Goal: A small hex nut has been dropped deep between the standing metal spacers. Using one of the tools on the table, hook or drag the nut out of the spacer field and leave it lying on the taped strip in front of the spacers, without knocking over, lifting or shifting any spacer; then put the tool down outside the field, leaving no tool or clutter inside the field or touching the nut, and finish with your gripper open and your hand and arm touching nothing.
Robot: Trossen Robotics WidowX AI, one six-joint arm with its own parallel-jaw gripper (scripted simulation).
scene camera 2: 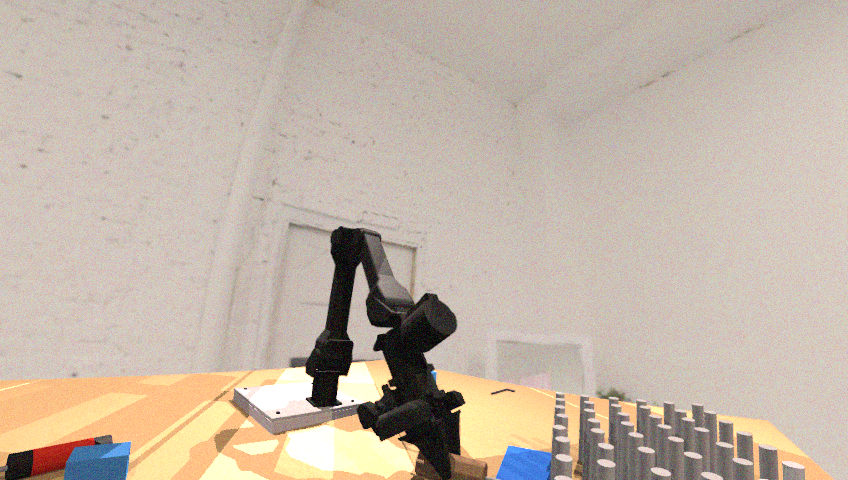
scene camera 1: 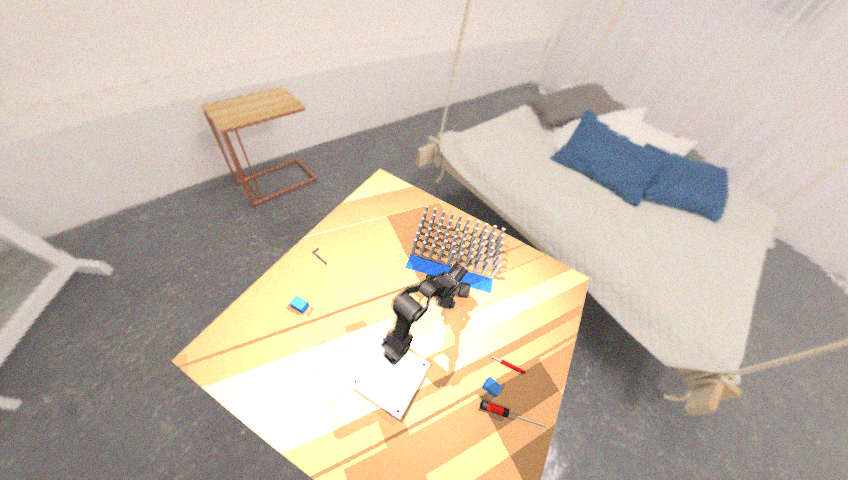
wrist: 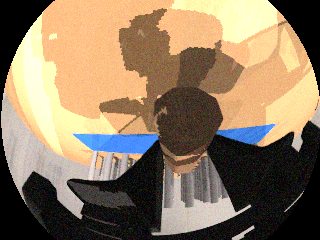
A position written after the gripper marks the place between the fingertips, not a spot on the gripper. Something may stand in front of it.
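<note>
In the wrist view, the gripper [wrist: 182, 140] holds a wooden-handled tool [wrist: 186, 119], and a blue taped strip [wrist: 135, 144] can be seen as well. Scene camera 1 also shows the strip [scene camera 1: 416, 263].
</note>
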